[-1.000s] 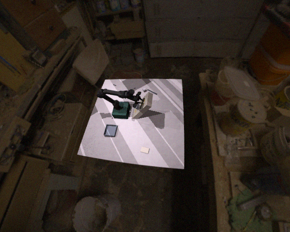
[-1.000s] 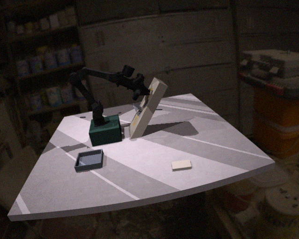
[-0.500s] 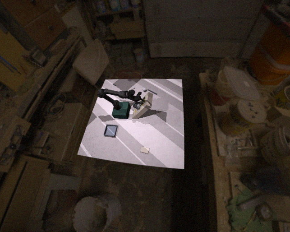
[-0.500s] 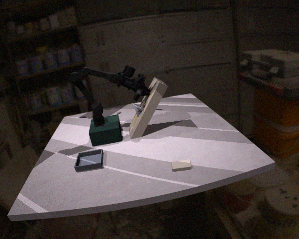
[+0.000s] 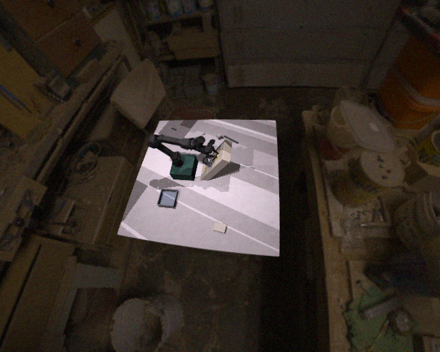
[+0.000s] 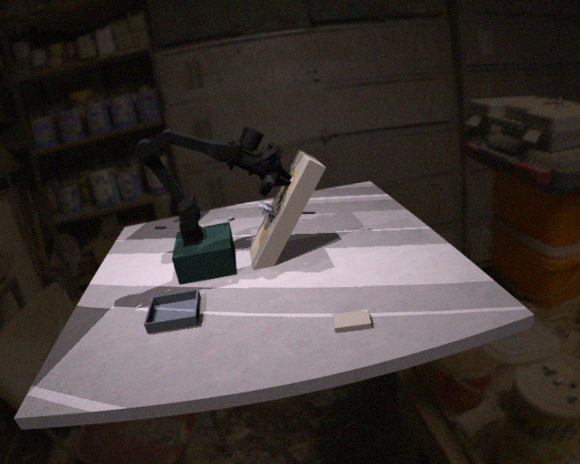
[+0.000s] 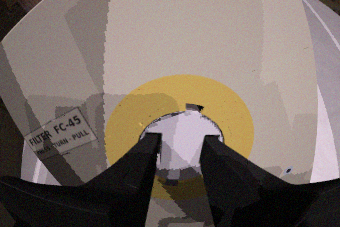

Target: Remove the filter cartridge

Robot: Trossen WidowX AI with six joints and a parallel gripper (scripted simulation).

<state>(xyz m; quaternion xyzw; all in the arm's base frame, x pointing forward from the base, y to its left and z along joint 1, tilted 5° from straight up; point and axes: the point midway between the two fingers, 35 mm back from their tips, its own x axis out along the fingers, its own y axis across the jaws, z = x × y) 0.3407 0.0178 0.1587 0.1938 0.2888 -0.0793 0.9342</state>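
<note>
The round filter cartridge lies 10 mm ahead of my gripper tip and 10 mm below it. Round my gripper tip: beige service panel (40 mm behind, 80 mm below); small beige block (50 mm ahead, 480 mm to the right, 240 mm below); ledge (100 mm behind, 100 mm below).
</note>
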